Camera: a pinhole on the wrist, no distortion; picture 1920 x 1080 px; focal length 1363.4 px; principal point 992.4 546.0 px. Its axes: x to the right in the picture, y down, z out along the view. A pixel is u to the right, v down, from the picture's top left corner.
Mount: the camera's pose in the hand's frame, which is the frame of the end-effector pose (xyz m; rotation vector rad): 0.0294 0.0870 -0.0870 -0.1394 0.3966 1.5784
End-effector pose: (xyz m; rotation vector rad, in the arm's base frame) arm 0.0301 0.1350 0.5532 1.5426 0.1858 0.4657
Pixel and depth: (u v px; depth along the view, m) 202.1 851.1 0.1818
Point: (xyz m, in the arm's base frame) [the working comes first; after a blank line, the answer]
In the camera's frame: -0.1054 0.0407 0.1818

0.0922 0.0295 0.6093
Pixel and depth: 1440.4 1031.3 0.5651
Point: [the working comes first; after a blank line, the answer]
In the camera's frame: 0.1857 0.2011 0.5651

0.0345 -0.2940 0.9958
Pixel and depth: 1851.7 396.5 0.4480
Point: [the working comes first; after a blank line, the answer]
In the camera's frame: 0.2824 -0.0491 0.4480

0.1536 -0.0399 1.0791
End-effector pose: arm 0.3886 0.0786 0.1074 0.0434 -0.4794 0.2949
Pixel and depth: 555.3 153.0 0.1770
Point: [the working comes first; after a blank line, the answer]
In the camera's frame: -0.0567 -0.0510 0.1770

0.4156 0.1873 0.2336
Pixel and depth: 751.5 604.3 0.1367
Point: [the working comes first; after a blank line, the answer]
In the camera's frame: -0.0242 0.0058 0.1367

0.3738 0.1908 0.1691
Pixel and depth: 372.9 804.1 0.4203
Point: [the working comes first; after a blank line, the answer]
In the camera's frame: -0.1910 0.0796 0.4203

0.2270 0.0895 0.4552
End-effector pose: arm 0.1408 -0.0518 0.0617 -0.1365 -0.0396 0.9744
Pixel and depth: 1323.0 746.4 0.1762
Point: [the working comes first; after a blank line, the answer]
In the camera's frame: 0.0427 0.0259 0.1762

-0.0024 0.0817 0.1024
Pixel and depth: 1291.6 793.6 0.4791
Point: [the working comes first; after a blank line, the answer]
In the camera's frame: 0.1051 0.0870 0.4791

-0.1692 0.1829 0.3500
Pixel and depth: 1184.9 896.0 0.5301
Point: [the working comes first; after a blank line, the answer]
In the camera's frame: 0.0748 0.1361 0.5301

-0.1878 0.1508 0.4175
